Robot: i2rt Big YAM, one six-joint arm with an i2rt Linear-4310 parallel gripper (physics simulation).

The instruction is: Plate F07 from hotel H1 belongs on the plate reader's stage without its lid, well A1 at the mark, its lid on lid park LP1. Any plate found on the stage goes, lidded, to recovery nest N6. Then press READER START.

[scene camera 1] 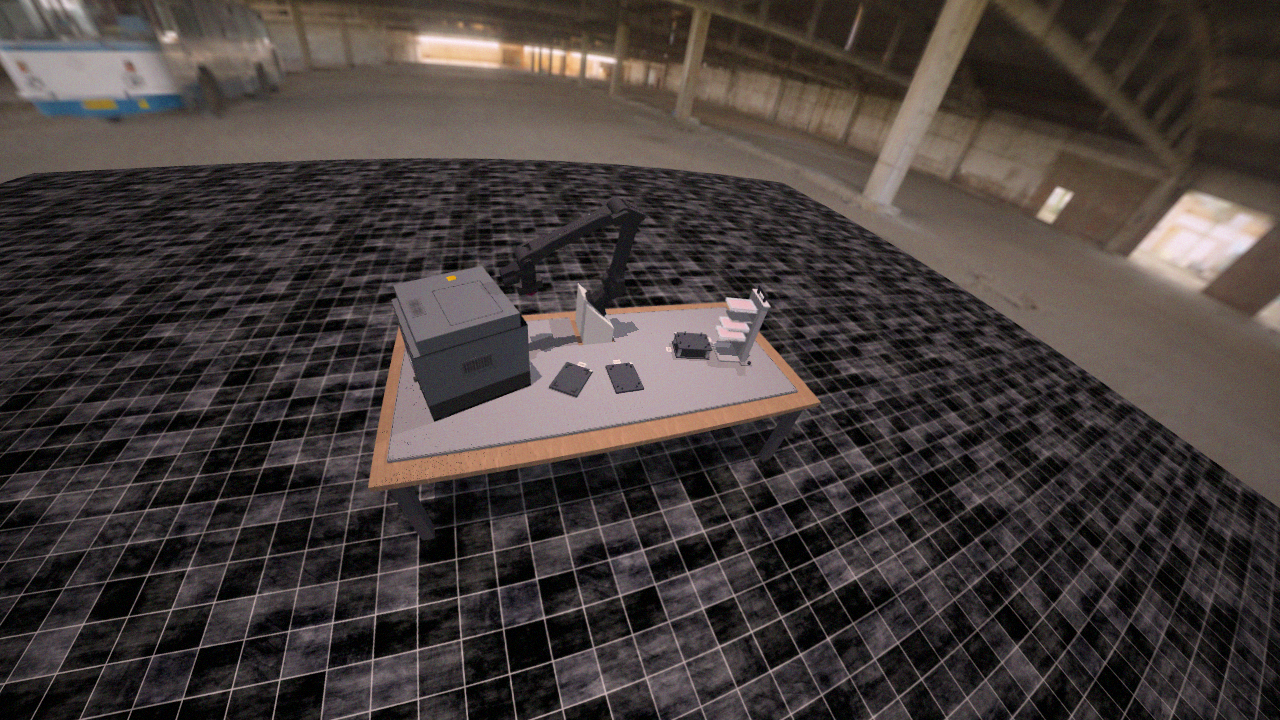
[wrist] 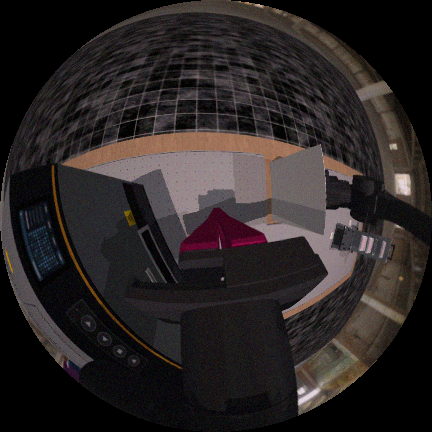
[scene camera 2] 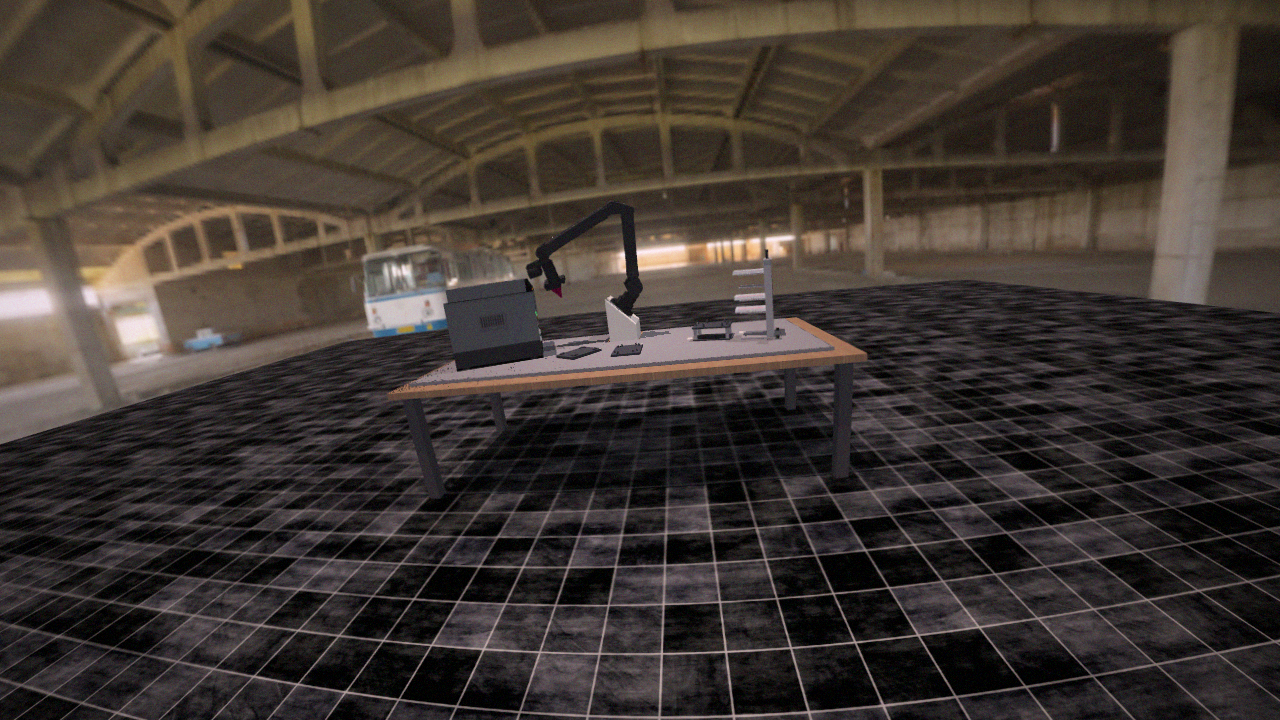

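Where they show: gripper, between the fingertips: (scene camera 1: 530, 294) (wrist: 216, 212) (scene camera 2: 561, 296); arm's base, origin of its link: (scene camera 1: 594, 304) (wrist: 320, 191) (scene camera 2: 621, 308).
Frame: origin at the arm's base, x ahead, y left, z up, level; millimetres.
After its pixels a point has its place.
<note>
The plate reader (scene camera 1: 478, 367) @(y -449, x 449, z 32 mm) (scene camera 2: 494, 322) @(y -442, x 445, z 40 mm) (wrist: 85, 200) @(y -429, x 68, z 107 mm) is a dark grey box at the table's left. In the wrist view its screen (wrist: 42, 241), round buttons (wrist: 104, 338) @(y -386, x 182, z 177 mm) and a framed slot (wrist: 159, 255) @(y -368, x 187, z -53 mm) show. The stage and any plate on it cannot be made out. My gripper (scene camera 2: 557, 293) @(y -281, x 71, z 91 mm) (wrist: 216, 212) @(y -281, x 71, z 91 mm) is shut and empty, magenta tips together, above the table beside the reader's front. A hotel rack (scene camera 1: 756, 333) @(y 707, x 249, z 31 mm) (scene camera 2: 768, 300) @(y 697, x 248, z 12 mm) at the right holds pale plates (scene camera 1: 733, 325) (scene camera 2: 750, 298); their labels are unreadable. Two flat dark pads (scene camera 1: 571, 378) @(y -118, x 339, z -135 mm) (scene camera 1: 624, 377) @(y 102, x 339, z -138 mm) lie mid-table; which is LP1 or N6 cannot be told.
A pale upright panel (scene camera 1: 590, 320) @(y -25, x 95, z -21 mm) (scene camera 2: 621, 322) @(y 20, x 89, z -59 mm) (wrist: 298, 190) @(y -60, x 7, z -28 mm) stands at the arm's base, between the reader and the hotel. A dark raised fixture (scene camera 1: 691, 344) @(y 438, x 183, z -87 mm) (scene camera 2: 712, 331) (wrist: 338, 236) @(y 433, x 153, z -143 mm) stands left of the hotel. The grey mat (scene camera 1: 501, 429) @(y -380, x 577, z -147 mm) lies inside the wooden table edge (scene camera 1: 626, 436) @(y 64, x 625, z -160 mm).
</note>
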